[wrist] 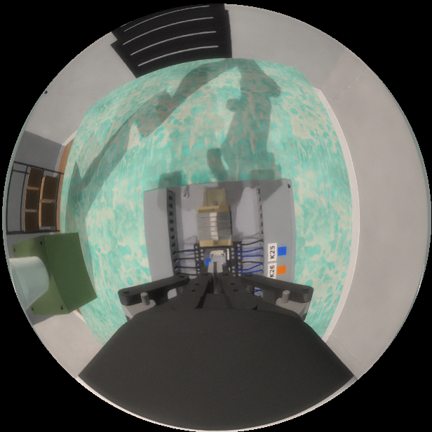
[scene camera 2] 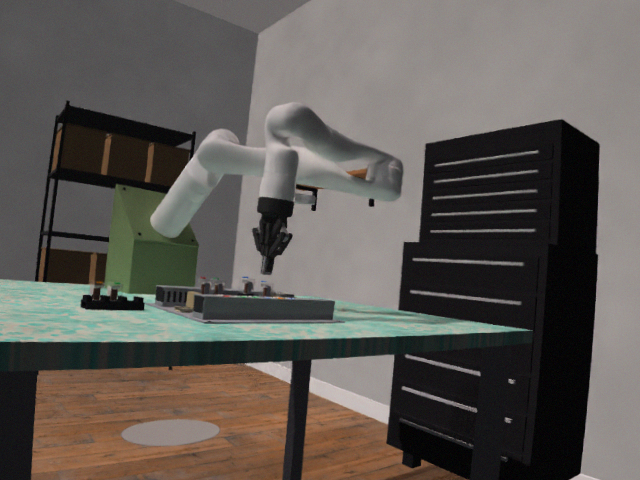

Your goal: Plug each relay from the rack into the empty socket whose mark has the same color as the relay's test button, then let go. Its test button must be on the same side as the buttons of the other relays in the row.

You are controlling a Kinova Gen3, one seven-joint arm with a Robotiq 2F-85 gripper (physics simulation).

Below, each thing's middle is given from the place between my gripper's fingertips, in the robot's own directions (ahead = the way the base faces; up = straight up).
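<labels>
There's the grey panel (wrist: pixel 241 195), and it's 8 cm below my hand, 4 cm to the right of it and 1 cm ahead of it.
</labels>
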